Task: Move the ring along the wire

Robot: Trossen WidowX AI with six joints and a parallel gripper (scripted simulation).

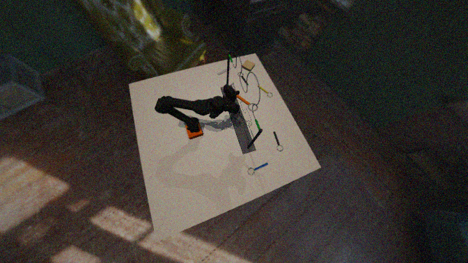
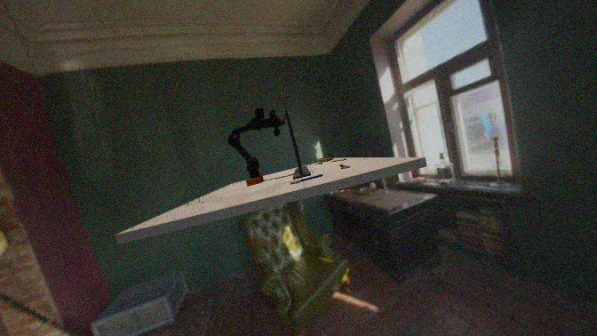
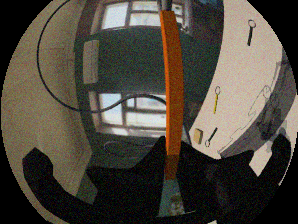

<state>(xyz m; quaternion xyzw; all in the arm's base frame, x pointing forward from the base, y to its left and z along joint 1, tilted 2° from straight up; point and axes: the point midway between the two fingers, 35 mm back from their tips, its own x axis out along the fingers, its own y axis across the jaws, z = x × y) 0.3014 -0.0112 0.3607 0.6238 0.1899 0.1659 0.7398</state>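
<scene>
My gripper tip is 9 cm to the left of the ring with orange handle, 1 cm below it and 1 cm short of it. From my gripper tip the other things lie so: yellow-handled ring 40 cm below, 39 cm ahead, 20 cm to the left; then blue-handled ring 44 cm to the right, 40 cm below, 4 cm ahead; then black-handled ring 40 cm below, 30 cm to the right, 29 cm ahead.
</scene>
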